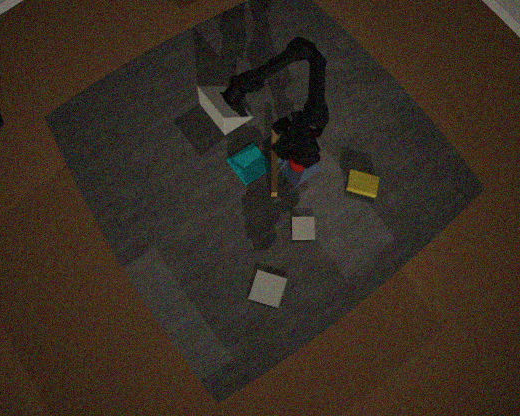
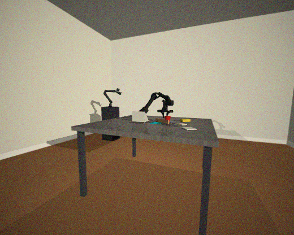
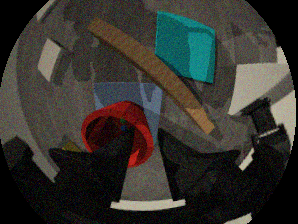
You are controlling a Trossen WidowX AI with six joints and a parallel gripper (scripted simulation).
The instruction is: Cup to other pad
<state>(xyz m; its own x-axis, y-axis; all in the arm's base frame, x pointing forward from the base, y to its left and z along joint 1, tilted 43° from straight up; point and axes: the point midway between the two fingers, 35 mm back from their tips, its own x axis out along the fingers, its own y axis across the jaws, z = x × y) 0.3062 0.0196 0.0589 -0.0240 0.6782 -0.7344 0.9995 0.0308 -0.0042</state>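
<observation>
Right now my gripper tip is 5 cm above the pale blue pad and 3 cm short of it. From my gripper tip the other things lie so: wooden bar (7 cm to the right, 3 cm below, 2 cm behind); red cup (3 cm ahead, 1 cm below); teal pad (13 cm to the right, 7 cm behind, 5 cm below).
</observation>
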